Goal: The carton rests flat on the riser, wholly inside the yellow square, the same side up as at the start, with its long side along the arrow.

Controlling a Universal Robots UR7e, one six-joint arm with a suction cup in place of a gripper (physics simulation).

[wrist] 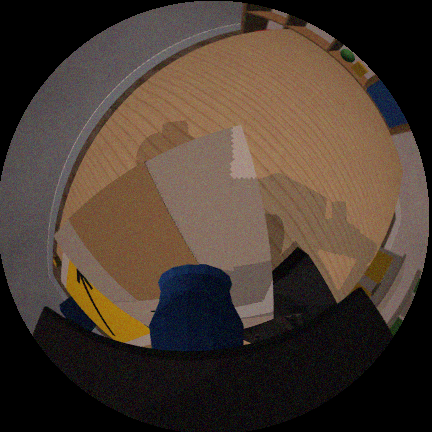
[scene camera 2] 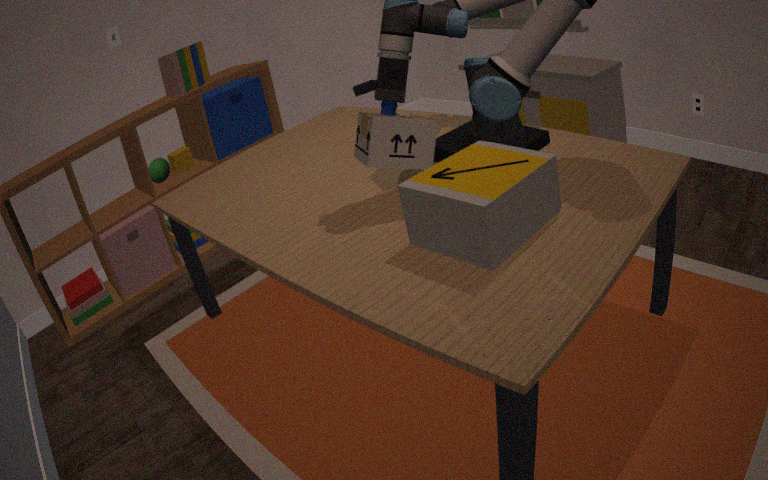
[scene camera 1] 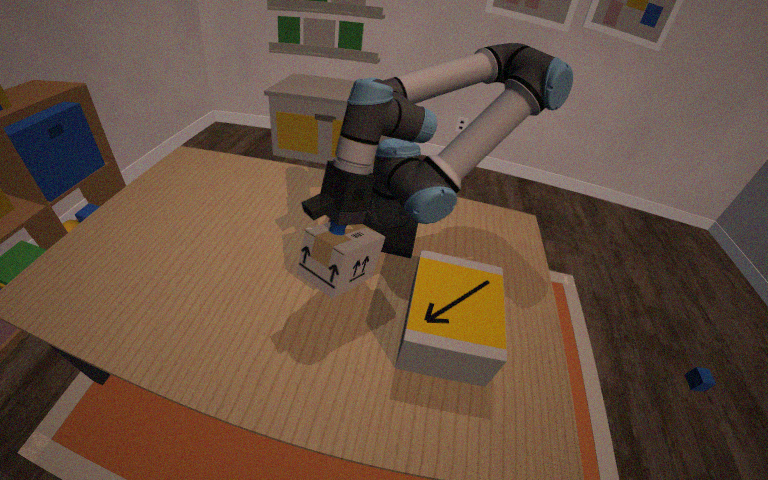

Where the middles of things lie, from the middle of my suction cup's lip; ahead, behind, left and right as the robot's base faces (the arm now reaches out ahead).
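Labels:
Grey riser (scene camera 2: 481, 204): from my suction cup, 280 mm to the left, 50 mm ahead, 140 mm below. Carton (scene camera 1: 334, 264): from my suction cup, 10 mm ahead, 10 mm to the left, 70 mm below. Of the things named here, carton nearest to my suction cup, going by their middles.

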